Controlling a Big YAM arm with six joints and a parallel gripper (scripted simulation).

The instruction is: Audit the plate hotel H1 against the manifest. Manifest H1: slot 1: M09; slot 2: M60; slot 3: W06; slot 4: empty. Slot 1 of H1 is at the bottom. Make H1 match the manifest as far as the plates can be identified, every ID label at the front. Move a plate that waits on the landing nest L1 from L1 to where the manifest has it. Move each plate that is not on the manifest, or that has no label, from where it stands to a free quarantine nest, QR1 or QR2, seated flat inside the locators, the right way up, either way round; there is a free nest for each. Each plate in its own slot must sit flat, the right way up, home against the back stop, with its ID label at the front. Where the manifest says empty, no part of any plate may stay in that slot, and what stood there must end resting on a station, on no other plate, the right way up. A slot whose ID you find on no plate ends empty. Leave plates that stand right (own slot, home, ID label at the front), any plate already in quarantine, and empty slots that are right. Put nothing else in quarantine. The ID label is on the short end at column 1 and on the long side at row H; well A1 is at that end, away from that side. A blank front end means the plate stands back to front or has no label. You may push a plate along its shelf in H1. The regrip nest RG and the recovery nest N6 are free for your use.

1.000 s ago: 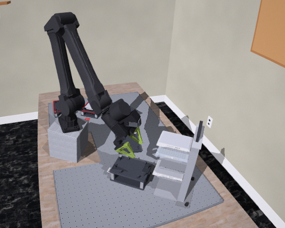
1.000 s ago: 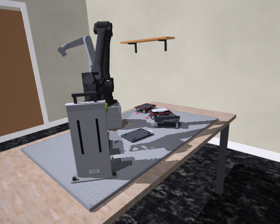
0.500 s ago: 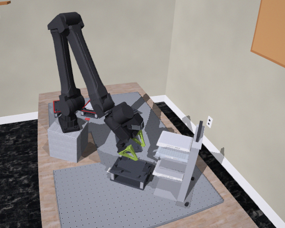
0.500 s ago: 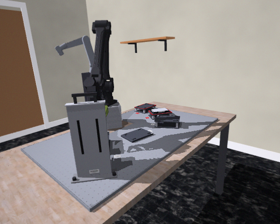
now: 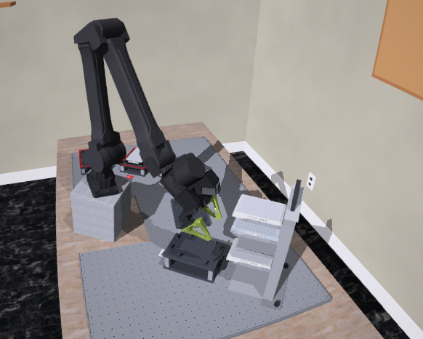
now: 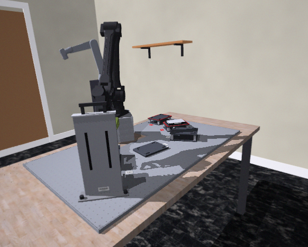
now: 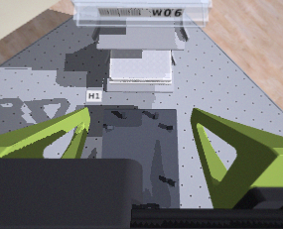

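Now: hand 80 mm short of the clear plate, 90 mm to the left of it and 50 mm below it. The rest, counted from my hand: hotel back panel: 130 mm ahead, 150 mm to the right, 10 mm below; h1 tag: 120 mm ahead, 10 mm to the left, 170 mm below.
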